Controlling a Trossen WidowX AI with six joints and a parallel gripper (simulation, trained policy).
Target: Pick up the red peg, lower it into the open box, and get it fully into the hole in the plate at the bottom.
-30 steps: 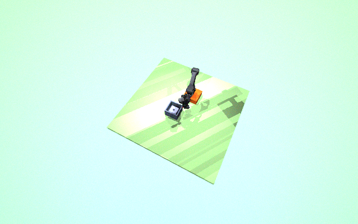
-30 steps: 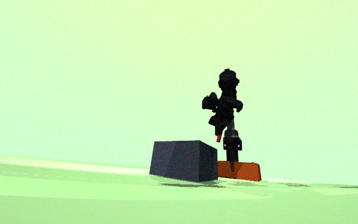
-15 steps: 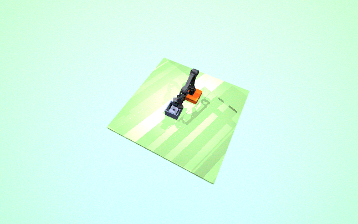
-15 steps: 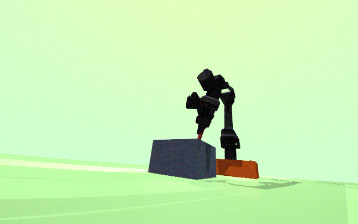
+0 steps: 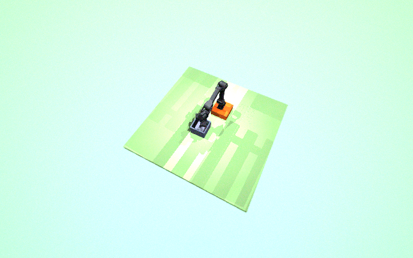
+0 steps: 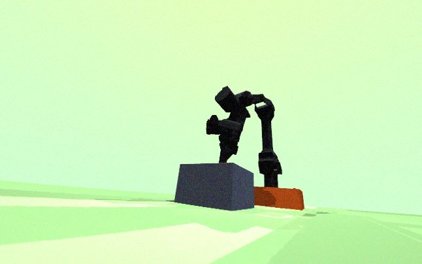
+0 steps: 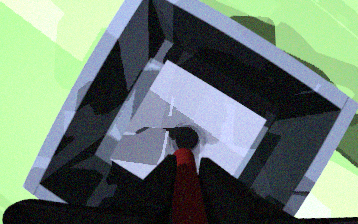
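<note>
Right now the red peg is 10 mm behind my gripper tip, 10 mm to the left of it and 20 mm above it. Round my gripper tip: pale plate: 70 mm below; dark box: 80 mm below.
</note>
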